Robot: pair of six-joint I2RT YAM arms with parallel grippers.
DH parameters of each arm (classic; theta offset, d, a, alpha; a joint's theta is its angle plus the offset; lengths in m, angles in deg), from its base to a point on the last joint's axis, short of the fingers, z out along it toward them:
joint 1: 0 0.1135 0.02 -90
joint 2: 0 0 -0.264 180
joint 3: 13.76 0 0.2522 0
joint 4: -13.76 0 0.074 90
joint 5: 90 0 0 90
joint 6: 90 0.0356 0 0
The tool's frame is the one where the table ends.
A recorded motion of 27 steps. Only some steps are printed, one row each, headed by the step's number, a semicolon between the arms.
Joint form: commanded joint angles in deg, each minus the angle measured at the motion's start. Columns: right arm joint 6, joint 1, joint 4, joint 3, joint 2, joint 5; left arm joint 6, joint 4, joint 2, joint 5, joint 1, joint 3.
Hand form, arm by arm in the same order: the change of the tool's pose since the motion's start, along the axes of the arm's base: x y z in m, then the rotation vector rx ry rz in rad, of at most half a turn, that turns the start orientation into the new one. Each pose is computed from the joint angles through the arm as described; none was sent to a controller.
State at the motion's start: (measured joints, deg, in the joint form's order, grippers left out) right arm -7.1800 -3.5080 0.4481 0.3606 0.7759 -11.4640; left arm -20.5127 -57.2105 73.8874 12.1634 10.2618 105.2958
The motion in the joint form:
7: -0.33 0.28 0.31 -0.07 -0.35 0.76; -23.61 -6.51 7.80 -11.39 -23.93 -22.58
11: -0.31 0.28 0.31 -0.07 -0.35 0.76; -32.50 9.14 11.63 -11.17 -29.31 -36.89
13: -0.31 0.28 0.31 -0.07 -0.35 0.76; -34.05 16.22 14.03 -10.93 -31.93 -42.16
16: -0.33 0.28 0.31 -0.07 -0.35 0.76; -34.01 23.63 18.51 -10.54 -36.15 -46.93
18: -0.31 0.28 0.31 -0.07 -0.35 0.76; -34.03 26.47 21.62 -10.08 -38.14 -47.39
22: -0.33 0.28 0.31 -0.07 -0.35 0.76; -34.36 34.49 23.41 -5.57 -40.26 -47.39
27: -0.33 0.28 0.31 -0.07 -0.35 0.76; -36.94 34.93 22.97 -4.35 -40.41 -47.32
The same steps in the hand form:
7: -0.0002 0.0001 0.0007 -0.0062 -0.0111 -0.0084; 0.0478 -0.0979 -0.1569 -0.1388 0.6779 0.0342
11: -0.0002 0.0001 0.0007 -0.0059 -0.0110 -0.0084; 0.0604 -0.1298 -0.2362 -0.2069 0.7400 0.0621
13: -0.0002 0.0001 0.0007 -0.0059 -0.0110 -0.0084; 0.0610 -0.1448 -0.2695 -0.2079 0.7580 0.0382
16: -0.0002 0.0001 0.0007 -0.0062 -0.0111 -0.0084; 0.0576 -0.1682 -0.3101 -0.1712 0.7969 -0.0287
18: -0.0002 0.0001 0.0007 -0.0059 -0.0110 -0.0084; 0.0589 -0.1814 -0.3261 -0.1576 0.8148 -0.0632
22: -0.0002 0.0001 0.0007 -0.0062 -0.0111 -0.0084; 0.0653 -0.2018 -0.3290 -0.2388 0.7576 -0.1760
27: -0.0002 0.0001 0.0007 -0.0062 -0.0111 -0.0084; 0.0649 -0.2035 -0.3258 -0.2879 0.7615 -0.1650

